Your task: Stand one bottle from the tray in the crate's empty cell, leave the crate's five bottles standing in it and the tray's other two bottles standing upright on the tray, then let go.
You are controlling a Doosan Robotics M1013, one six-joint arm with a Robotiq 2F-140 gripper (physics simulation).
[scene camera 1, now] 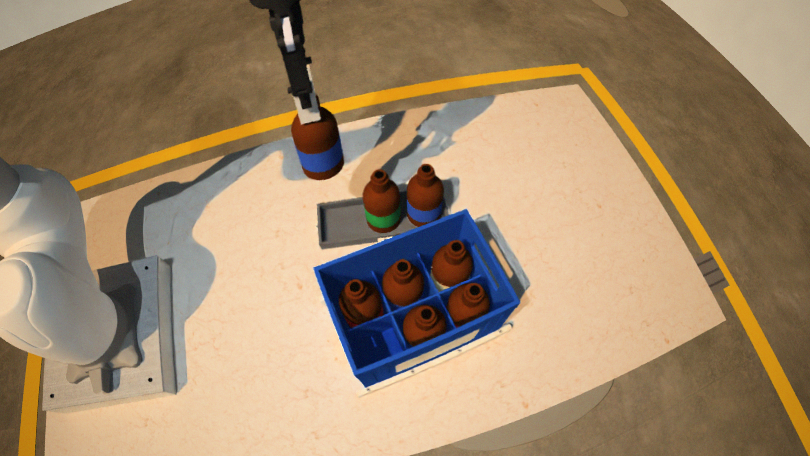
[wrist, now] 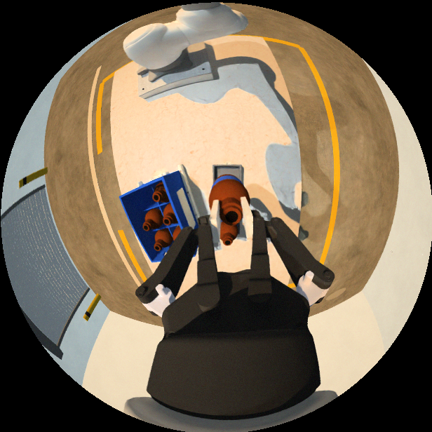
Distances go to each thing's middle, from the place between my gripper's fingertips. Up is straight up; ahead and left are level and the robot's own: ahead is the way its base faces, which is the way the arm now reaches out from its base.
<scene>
I see my gripper 9 cm short of the green-banded bottle point(scene camera 1: 381, 196), 2 cm to the left of it and 26 cm above it. The rest, counted from my hand: pale strip point(scene camera 1: 447, 357) (8 cm ahead, 35 cm to the right, 33 cm below).
</scene>
